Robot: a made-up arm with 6 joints.
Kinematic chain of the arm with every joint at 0, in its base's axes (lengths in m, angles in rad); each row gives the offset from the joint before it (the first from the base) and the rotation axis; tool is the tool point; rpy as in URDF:
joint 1: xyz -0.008 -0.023 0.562 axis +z
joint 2: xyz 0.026 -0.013 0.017 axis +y
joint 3: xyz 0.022 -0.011 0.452 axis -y
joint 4: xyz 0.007 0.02 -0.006 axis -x
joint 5: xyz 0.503 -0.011 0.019 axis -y
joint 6: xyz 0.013 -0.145 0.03 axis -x
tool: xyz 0.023 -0.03 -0.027 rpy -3.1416 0 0
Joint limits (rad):
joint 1: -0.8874..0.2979
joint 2: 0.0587..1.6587
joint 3: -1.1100..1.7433
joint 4: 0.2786..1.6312
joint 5: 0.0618..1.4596
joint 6: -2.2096..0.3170
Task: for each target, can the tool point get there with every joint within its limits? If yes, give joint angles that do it. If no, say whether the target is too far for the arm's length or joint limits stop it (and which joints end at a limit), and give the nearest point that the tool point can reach.
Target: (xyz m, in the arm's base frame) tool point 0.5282 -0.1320 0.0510
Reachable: yes | joints 0.0345 1.4696 -0.2055 0.5489 0.7112 -0.5737
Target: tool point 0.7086 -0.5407 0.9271
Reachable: yes | joints -0.6266 0.7581 0.5790 1.1885 1.2242 -1.7725
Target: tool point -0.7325 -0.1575 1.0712
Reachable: no: joint limits stop it (at a limit: joint 1, joint 2, joint 3, joint 5, joint 6) | nearest point -0.1957 -0.0641 1.5141 | short by 0.702 m
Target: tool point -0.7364 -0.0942 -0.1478
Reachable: no: joint limits stop it (at a limit: joint 1, joint 2, joint 4, joint 5, joint 6) | nearest point -0.1254 -0.1637 0.1849 | short by 0.699 m
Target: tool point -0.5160 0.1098 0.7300
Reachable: no: joint limits stop it (at a limit: joint 1, joint 2, joint 3, joint 4, joint 5) | nearest point -0.1359 -0.1046 0.2742 | short by 0.631 m
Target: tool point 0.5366 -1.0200 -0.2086
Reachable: no: too far | nearest point 0.4315 -0.7597 0.0943 | short by 0.413 m
